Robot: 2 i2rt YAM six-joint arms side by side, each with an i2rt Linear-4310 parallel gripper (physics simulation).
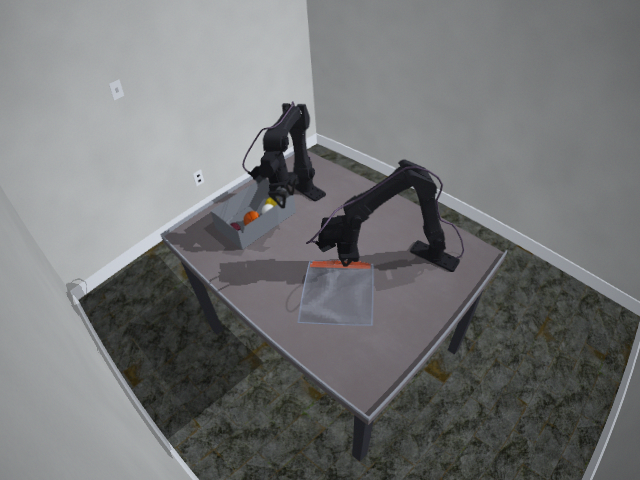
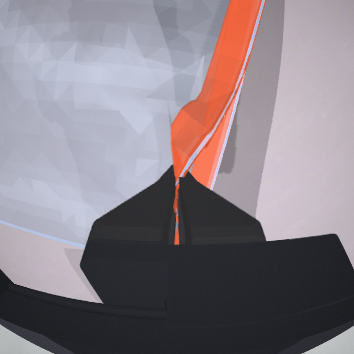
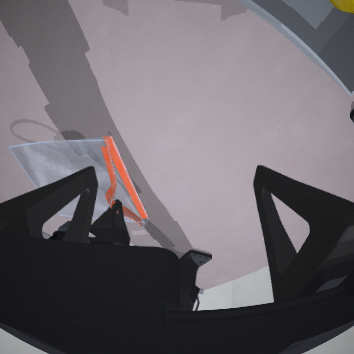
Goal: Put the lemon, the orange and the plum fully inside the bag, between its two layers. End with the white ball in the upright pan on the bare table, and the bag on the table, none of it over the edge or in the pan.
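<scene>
The clear bag lies on the table with an orange band along its mouth. My left gripper is shut on the band of one layer. The band is pinched and bent there, apart from the other layer's straighter band. My right gripper is wide open and empty, above the table beside the grey pan. In the pan are the plum, the orange, the white ball and the lemon.
The pan has raised walls and stands near the table's left edge, by the wall. The table has a raised-looking pale rim. The left arm's base is at the right and the right arm's base at the back, behind the pan.
</scene>
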